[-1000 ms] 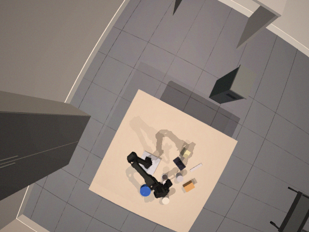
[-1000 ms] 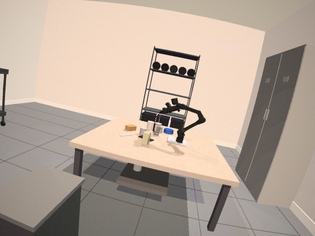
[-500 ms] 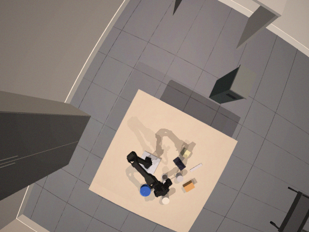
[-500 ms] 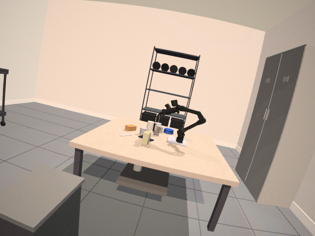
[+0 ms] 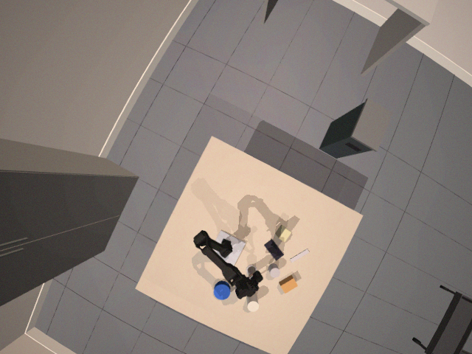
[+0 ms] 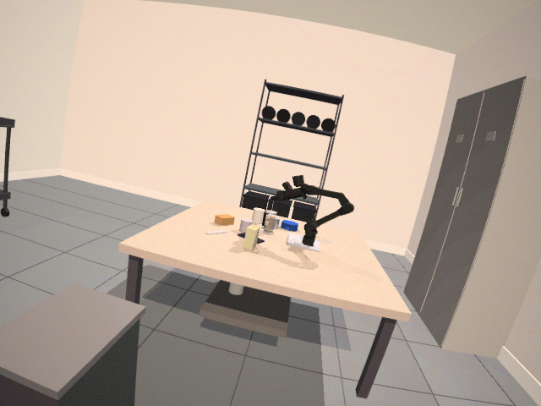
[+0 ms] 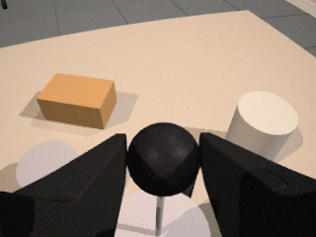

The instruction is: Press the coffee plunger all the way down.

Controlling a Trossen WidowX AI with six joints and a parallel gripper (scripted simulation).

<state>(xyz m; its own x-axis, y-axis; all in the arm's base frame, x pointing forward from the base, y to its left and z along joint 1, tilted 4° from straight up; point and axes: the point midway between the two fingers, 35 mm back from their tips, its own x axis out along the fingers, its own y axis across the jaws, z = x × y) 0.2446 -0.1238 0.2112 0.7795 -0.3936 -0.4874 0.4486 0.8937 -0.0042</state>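
Now: the coffee press 1 cm to the right of my gripper tip and 12 cm below it. Round my gripper tip: blue disc 17 cm behind, 20 cm to the right, 20 cm below; yellow box 9 cm ahead, 35 cm to the left, 17 cm below; orange box 28 cm ahead, 20 cm below.
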